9 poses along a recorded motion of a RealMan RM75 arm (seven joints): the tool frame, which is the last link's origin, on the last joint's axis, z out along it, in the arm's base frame.
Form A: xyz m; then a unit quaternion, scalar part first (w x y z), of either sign.
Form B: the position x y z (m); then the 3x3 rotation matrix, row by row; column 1 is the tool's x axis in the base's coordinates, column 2 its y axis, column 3 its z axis. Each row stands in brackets. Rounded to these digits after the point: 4 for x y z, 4 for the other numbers.
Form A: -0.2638, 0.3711, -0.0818, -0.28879, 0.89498, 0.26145, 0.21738
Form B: [-0.2638, 0.3711, -0.0818], [[0.7688, 0.5935, 0.2381], [0.3424, -0.6965, 0.6306], [0.5401, -0.4033, -0.7387]]
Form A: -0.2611, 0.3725, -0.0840, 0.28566, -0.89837, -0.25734, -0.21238
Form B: [-0.2611, 0.3725, -0.0840], [[0.7773, 0.5837, 0.2346], [0.3410, -0.7043, 0.6226], [0.5286, -0.4039, -0.7466]]
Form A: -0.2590, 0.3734, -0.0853, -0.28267, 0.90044, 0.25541, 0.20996
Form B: [-0.2590, 0.3734, -0.0853], [[0.7814, 0.5787, 0.2337], [0.3413, -0.7097, 0.6163], [0.5225, -0.4018, -0.7520]]
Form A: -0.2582, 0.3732, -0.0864, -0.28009, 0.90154, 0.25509, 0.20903
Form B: [-0.2582, 0.3732, -0.0864], [[0.7825, 0.5770, 0.2340], [0.3429, -0.7130, 0.6117], [0.5198, -0.3984, -0.7557]]
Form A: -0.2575, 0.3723, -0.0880, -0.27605, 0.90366, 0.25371, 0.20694
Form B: [-0.2575, 0.3723, -0.0880], [[0.7856, 0.5728, 0.2339], [0.3443, -0.7189, 0.6039], [0.5141, -0.3939, -0.7619]]
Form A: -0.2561, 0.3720, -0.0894, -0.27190, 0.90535, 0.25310, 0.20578
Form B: [-0.2561, 0.3720, -0.0894], [[0.7872, 0.5702, 0.2350], [0.3464, -0.7240, 0.5965], [0.5102, -0.3882, -0.7674]]
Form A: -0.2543, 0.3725, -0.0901, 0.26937, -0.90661, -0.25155, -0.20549
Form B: [-0.2543, 0.3725, -0.0901], [[0.7890, 0.5668, 0.2371], [0.3454, -0.7283, 0.5918], [0.5081, -0.3850, -0.7704]]
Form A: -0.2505, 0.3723, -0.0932, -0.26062, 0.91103, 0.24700, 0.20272
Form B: [-0.2505, 0.3723, -0.0932], [[0.7958, 0.5557, 0.2406], [0.3444, -0.7421, 0.5750], [0.4981, -0.3747, -0.7820]]
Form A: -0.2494, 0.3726, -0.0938, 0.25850, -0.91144, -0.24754, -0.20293
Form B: [-0.2494, 0.3726, -0.0938], [[0.7951, 0.5561, 0.2419], [0.3463, -0.7438, 0.5717], [0.4979, -0.3707, -0.7840]]
